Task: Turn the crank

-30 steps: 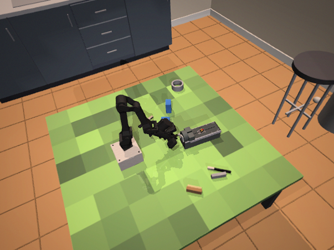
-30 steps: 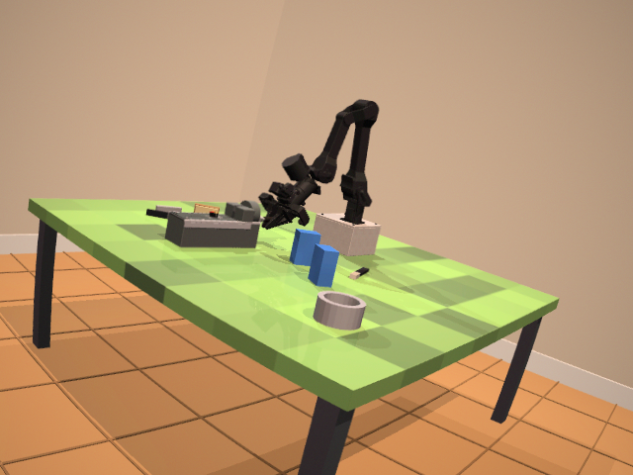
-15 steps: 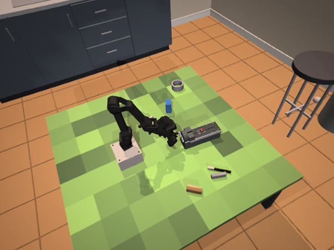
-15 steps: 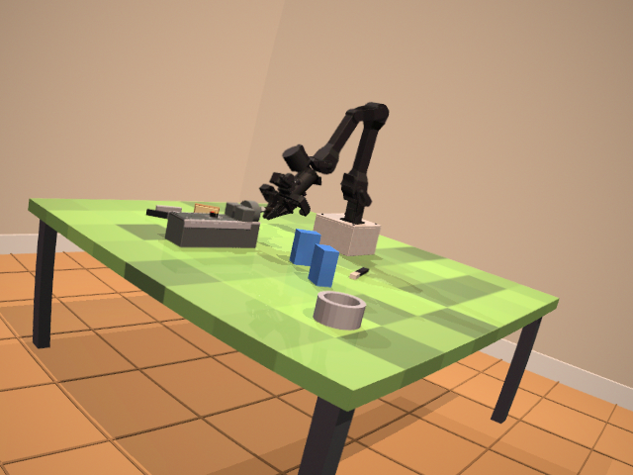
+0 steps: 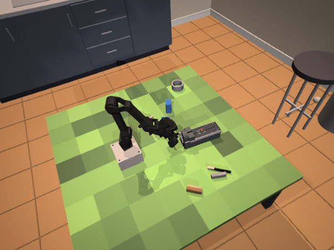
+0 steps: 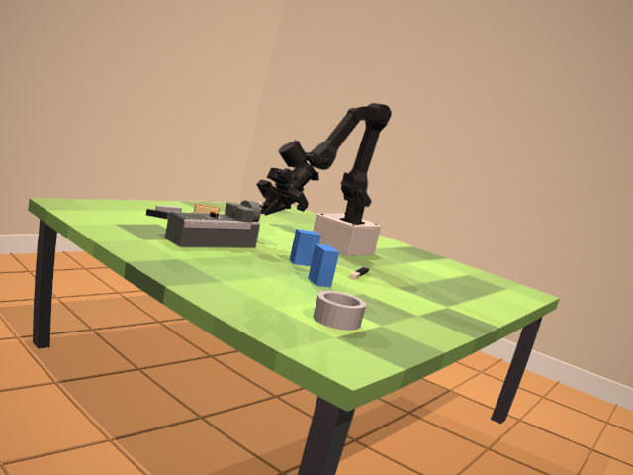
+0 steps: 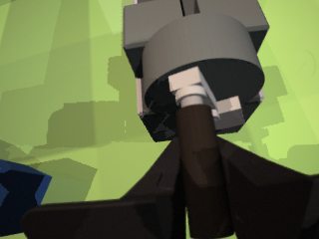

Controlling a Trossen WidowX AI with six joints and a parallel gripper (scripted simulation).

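The red pointer lies 160 mm ahead of my gripper tip, 60 mm to the right of it and 10 mm below it. The rest, counted from my gripper tip: crank handle: 30 mm above, 20 mm behind; grey bar: 340 mm to the right, 80 mm below, 40 mm ahead; wooden block: 320 mm to the right, 130 mm behind, 80 mm below.
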